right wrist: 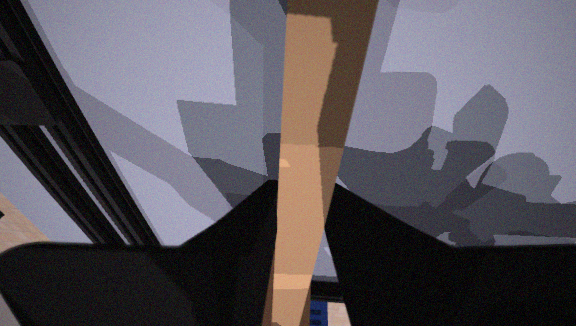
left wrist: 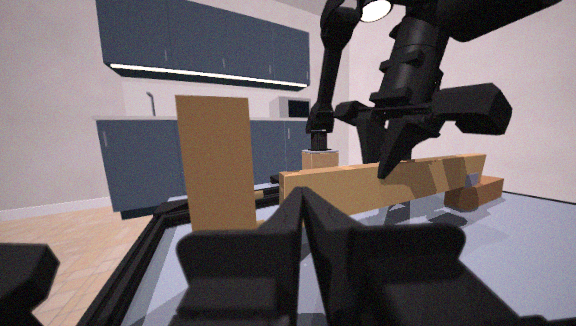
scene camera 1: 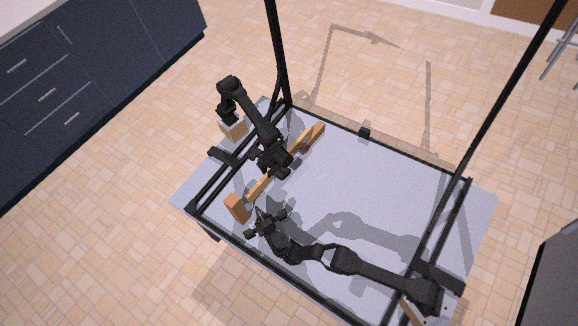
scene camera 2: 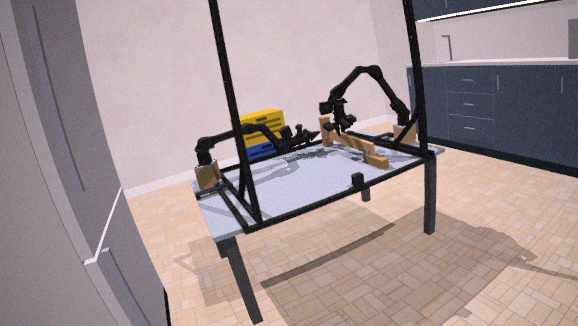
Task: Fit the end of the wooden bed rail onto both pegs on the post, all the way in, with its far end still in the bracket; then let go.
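The upright wooden post stands near the table edge; a short peg shows on its rail side. The wooden bed rail has its near end apart from the post, with a gap between. Its far end is at the low bracket; how deep it sits is unclear. My right gripper is shut on the rail from above. My left gripper is shut and empty, near the gap.
A black frame runs around the table, with tall uprights at its sides. A small black block sits on one frame bar. Yellow and blue boxes stand behind the table in scene camera 2.
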